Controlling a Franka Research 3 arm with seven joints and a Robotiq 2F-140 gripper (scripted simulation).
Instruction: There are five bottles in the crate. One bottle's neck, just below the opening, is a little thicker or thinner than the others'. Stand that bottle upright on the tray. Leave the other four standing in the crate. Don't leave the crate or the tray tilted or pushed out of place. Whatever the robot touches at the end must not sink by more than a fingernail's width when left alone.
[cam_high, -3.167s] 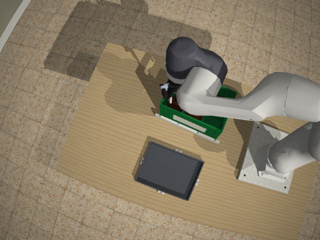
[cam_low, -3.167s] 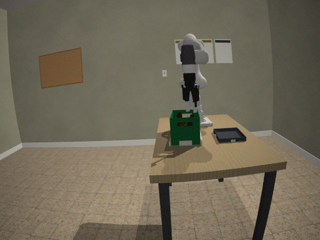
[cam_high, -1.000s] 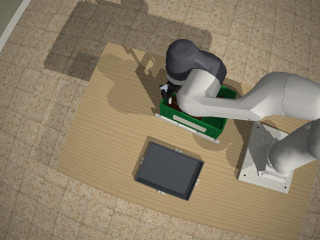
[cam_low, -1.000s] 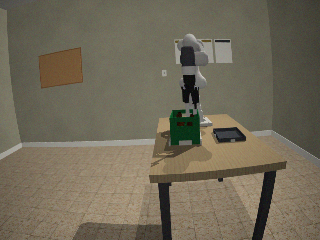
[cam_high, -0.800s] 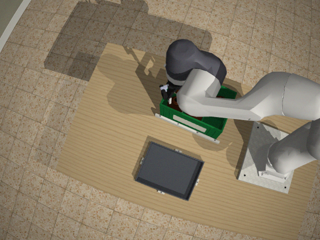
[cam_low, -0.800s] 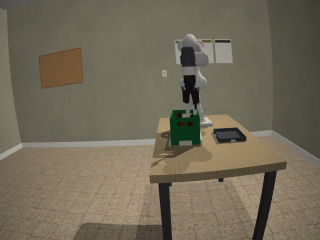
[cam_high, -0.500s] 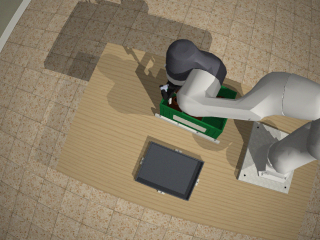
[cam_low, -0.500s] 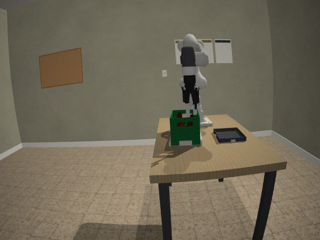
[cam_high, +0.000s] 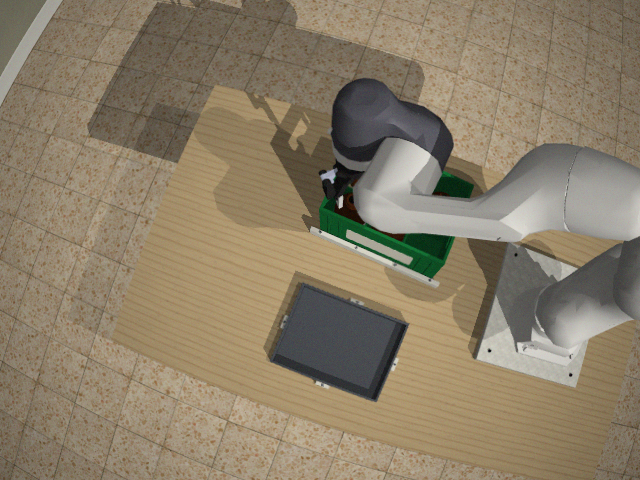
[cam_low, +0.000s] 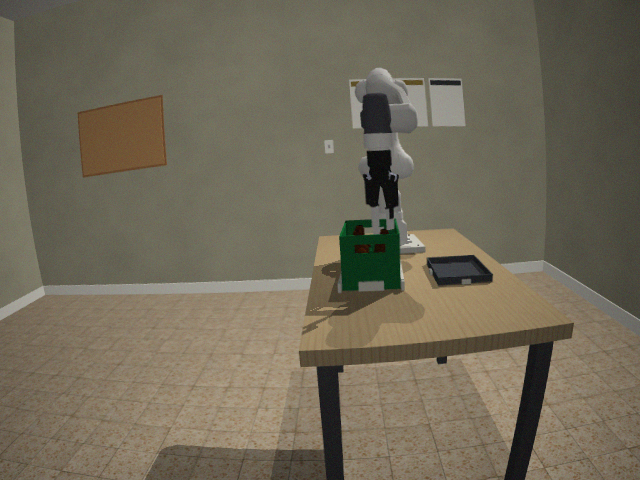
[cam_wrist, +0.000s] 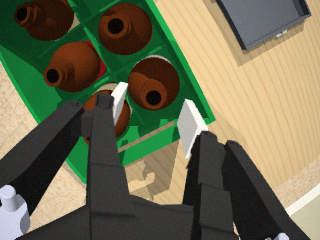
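My gripper is now 130 mm above the glass bottle and 90 mm past it. Round my hand: green crate (130 mm below, 80 mm behind, 50 mm to the right); dark grey tray (250 mm to the left, 200 mm below, 110 mm behind).
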